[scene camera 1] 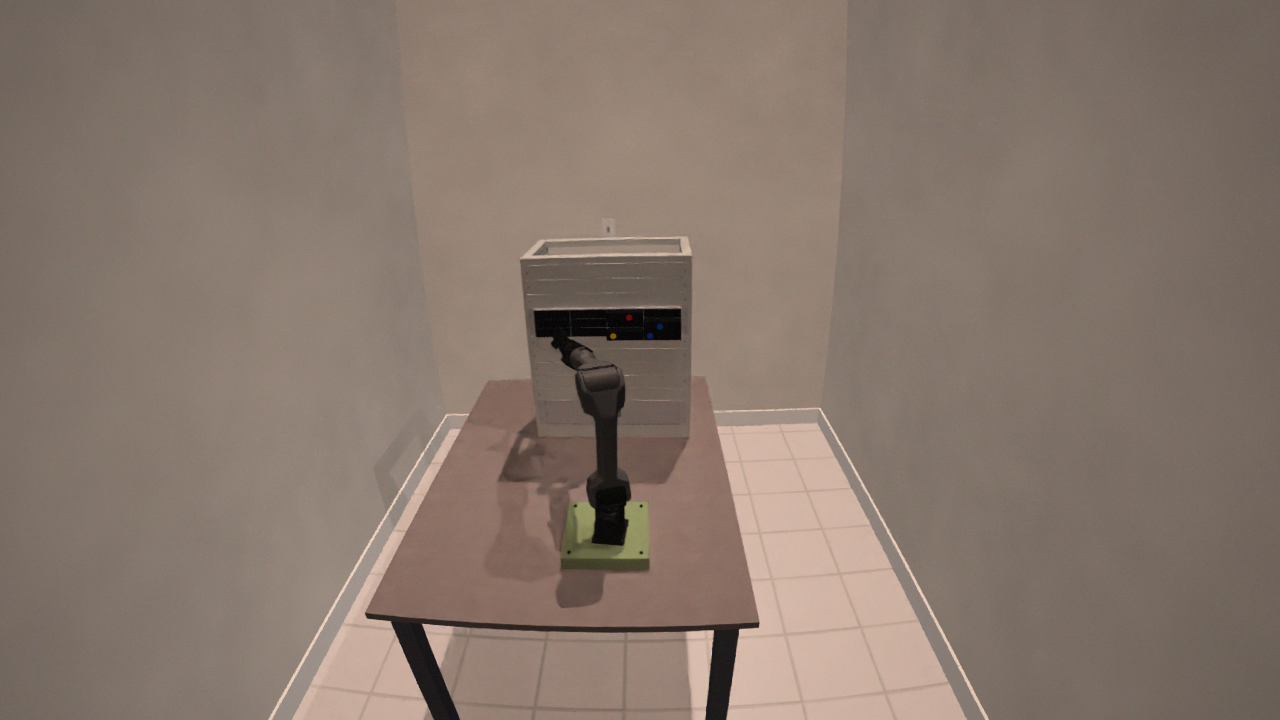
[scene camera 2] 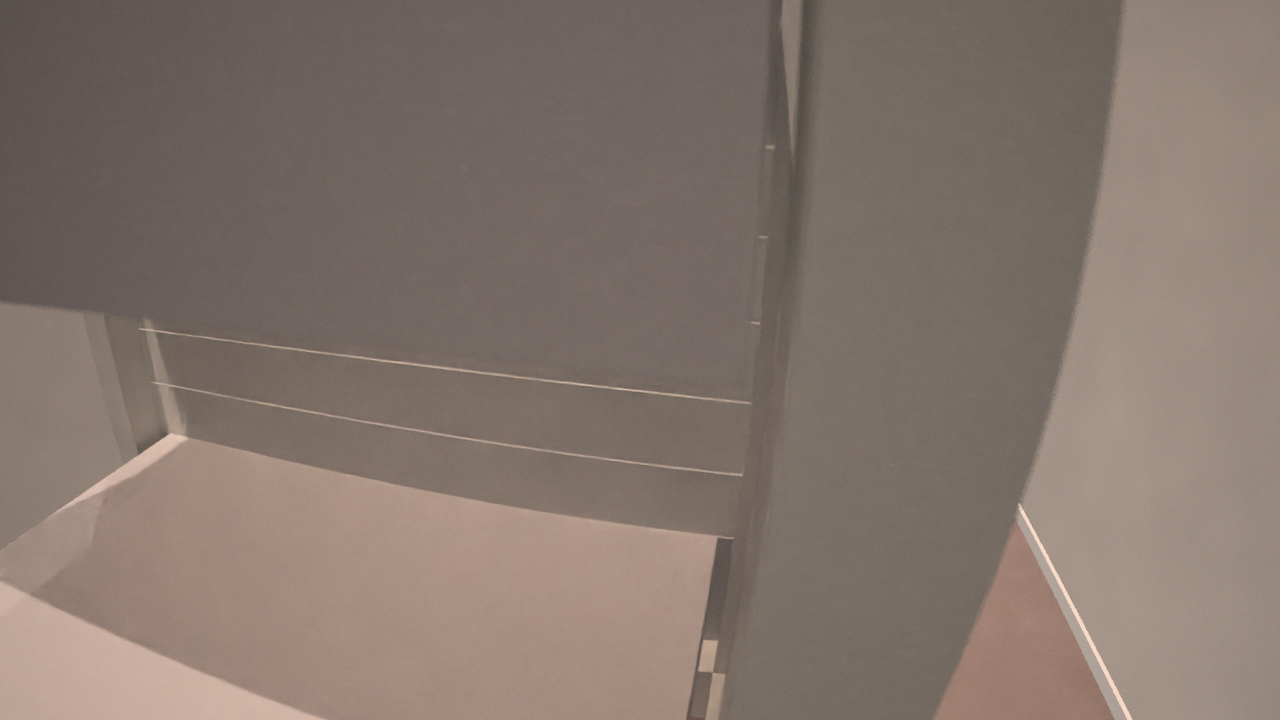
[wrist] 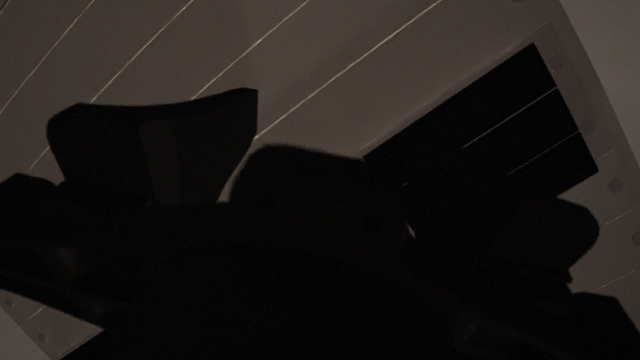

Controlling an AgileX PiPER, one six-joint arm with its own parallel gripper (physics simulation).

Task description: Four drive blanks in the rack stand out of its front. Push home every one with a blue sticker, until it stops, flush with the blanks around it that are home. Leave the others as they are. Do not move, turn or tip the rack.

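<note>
The pale rack (scene camera 1: 611,280) stands upright on the table, with a band of dark drive blanks across its front. Blue stickers mark an upper blank (scene camera 1: 659,326) and a lower blank (scene camera 1: 649,336) at the right. A red-stickered blank (scene camera 1: 629,317) and a yellow-stickered blank (scene camera 1: 613,336) are nearer the middle. How far each stands out cannot be told. My gripper (scene camera 1: 559,340) is at the lower left part of the band, left of all the stickers. In the wrist view its dark parts hide much of the band; its opening and any contact are unclear.
The arm stands on a green base plate (scene camera 1: 581,557) on the brown table (scene camera 1: 465,573). Walls stand at both sides and behind the rack. In scene camera 2, large grey panels and a broad post (scene camera 2: 930,268) hide the drive blanks.
</note>
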